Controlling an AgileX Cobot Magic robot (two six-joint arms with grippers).
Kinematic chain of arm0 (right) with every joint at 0, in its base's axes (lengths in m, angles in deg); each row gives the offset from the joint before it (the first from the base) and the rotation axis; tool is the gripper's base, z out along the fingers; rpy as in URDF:
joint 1: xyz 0 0 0.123 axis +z
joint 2: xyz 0 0 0 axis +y
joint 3: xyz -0.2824 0 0.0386 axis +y
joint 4: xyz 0.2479 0 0.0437 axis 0.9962 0 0.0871
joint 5: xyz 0 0 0 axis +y
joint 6: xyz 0.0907 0 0.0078 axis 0.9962 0 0.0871
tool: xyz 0 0 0 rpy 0 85 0
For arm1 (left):
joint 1: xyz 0 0 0.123 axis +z
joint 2: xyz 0 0 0 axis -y
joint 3: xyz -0.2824 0 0.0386 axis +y
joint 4: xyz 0.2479 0 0.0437 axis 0.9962 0 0.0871
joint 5: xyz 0 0 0 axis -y
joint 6: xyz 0.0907 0 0.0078 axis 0.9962 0 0.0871
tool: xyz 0 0 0 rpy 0 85 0
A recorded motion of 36 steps. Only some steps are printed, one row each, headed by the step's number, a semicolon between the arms.
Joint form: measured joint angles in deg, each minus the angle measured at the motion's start. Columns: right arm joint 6, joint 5, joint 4, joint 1, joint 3, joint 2; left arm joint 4, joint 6, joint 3, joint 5, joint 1, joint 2.
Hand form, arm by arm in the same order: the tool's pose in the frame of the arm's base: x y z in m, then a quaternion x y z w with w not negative. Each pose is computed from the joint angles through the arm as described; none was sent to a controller.
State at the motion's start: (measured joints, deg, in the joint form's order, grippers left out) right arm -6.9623 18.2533 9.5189 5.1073 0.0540 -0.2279; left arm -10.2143 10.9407 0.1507 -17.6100 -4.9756 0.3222
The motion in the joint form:
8: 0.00 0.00 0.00 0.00 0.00 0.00; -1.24 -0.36 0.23 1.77 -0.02 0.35
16: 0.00 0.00 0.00 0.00 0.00 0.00; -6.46 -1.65 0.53 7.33 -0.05 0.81
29: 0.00 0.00 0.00 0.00 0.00 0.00; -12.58 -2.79 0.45 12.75 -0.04 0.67
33: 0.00 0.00 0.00 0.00 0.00 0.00; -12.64 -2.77 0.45 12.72 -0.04 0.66
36: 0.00 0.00 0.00 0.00 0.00 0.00; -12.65 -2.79 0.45 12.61 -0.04 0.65
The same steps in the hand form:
8: 0.0532 0.0095 0.1846 -0.03675 0.78080 0.05932 0.62087; 0.0536 -0.0097 0.1869 0.04779 0.76586 -0.05123 0.63918
16: 0.0532 0.0095 0.1846 -0.03675 0.78080 0.05932 0.62087; 0.0545 -0.0095 0.1946 0.00392 0.73371 -0.09060 0.67338
29: 0.0532 0.0095 0.1846 -0.03675 0.78080 0.05932 0.62087; 0.0551 -0.0079 0.2034 -0.04676 0.69992 -0.13254 0.70026
33: 0.0532 0.0095 0.1846 -0.03675 0.78080 0.05932 0.62087; 0.0551 -0.0079 0.2034 -0.04692 0.70013 -0.13285 0.69998
36: 0.0532 0.0095 0.1846 -0.03675 0.78080 0.05932 0.62087; 0.0551 -0.0080 0.2032 -0.04688 0.70082 -0.13317 0.69923

